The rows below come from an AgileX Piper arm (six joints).
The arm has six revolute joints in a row. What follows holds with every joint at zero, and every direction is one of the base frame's. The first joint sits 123.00 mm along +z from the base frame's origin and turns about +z. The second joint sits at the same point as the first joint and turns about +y. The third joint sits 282.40 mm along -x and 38.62 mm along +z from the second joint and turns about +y. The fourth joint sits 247.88 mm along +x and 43.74 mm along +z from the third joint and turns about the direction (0.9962, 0, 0.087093). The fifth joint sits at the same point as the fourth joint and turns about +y. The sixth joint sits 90.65 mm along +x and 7.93 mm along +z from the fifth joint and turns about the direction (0.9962, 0, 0.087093). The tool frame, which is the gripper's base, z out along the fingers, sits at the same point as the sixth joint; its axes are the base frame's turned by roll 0.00, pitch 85.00 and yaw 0.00 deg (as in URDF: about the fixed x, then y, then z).
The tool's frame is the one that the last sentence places.
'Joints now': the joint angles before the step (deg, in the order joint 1, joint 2, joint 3, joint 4, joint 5, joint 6). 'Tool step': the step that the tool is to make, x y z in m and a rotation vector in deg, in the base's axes. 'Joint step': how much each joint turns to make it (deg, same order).
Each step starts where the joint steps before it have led.
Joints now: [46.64, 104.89, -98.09, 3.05, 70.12, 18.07]
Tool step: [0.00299, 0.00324, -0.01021, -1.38, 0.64, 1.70]
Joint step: [0.00, 1.41, 0.12, 0.05, 0.01, -1.79]
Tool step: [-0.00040, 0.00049, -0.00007, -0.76, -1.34, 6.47]
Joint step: [0.00, 0.02, 0.00, 0.44, -0.01, -6.79]
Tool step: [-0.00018, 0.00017, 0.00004, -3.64, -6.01, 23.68]
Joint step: [0.00, 0.00, 0.00, 0.18, 0.00, -24.77]
